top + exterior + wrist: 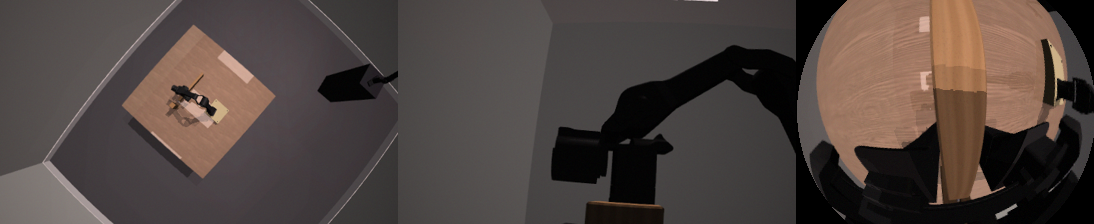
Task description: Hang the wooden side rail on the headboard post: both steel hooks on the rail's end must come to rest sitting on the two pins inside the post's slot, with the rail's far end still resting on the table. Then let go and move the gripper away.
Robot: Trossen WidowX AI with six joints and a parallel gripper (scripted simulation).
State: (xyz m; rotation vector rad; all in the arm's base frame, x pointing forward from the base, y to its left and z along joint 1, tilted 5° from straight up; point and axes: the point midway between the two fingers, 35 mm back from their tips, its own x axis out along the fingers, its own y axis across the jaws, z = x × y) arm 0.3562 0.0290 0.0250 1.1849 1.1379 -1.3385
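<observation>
The wooden headboard post lies 160 mm to the left of my gripper tip, 40 mm above it and 10 mm ahead of it.
</observation>
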